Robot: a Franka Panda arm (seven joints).
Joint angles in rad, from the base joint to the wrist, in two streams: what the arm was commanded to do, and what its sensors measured. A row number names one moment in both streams.
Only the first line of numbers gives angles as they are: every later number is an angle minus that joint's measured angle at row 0.
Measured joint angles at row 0: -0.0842 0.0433 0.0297 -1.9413 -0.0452 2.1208 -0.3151
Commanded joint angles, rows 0 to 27: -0.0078 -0.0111 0.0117 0.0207 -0.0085 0.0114 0.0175; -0.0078 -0.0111 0.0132 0.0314 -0.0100 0.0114 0.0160; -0.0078 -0.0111 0.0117 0.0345 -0.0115 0.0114 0.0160; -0.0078 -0.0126 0.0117 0.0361 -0.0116 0.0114 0.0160; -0.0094 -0.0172 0.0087 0.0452 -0.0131 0.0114 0.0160; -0.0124 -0.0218 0.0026 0.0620 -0.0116 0.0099 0.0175; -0.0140 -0.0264 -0.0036 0.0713 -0.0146 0.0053 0.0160; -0.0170 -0.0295 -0.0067 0.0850 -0.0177 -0.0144 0.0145; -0.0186 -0.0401 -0.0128 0.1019 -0.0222 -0.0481 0.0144; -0.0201 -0.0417 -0.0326 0.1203 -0.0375 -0.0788 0.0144; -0.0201 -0.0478 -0.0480 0.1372 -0.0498 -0.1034 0.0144; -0.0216 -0.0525 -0.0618 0.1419 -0.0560 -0.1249 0.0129; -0.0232 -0.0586 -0.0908 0.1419 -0.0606 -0.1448 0.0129; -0.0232 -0.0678 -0.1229 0.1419 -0.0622 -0.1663 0.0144; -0.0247 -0.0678 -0.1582 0.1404 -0.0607 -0.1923 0.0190; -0.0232 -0.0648 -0.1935 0.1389 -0.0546 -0.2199 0.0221; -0.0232 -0.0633 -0.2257 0.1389 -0.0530 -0.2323 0.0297; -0.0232 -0.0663 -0.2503 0.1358 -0.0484 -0.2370 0.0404; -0.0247 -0.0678 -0.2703 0.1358 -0.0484 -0.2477 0.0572; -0.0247 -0.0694 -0.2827 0.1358 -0.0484 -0.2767 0.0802; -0.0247 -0.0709 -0.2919 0.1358 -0.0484 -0.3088 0.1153; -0.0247 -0.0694 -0.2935 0.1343 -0.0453 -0.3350 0.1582; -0.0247 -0.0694 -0.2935 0.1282 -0.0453 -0.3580 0.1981; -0.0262 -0.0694 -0.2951 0.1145 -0.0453 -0.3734 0.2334; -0.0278 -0.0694 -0.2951 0.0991 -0.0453 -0.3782 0.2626; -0.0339 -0.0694 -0.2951 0.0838 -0.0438 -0.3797 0.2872; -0.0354 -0.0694 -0.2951 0.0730 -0.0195 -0.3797 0.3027; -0.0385 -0.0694 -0.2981 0.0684 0.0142 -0.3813 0.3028
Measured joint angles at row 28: -0.0309 -0.0584 -0.2982 0.1007 -0.0390 -0.3682 0.2526
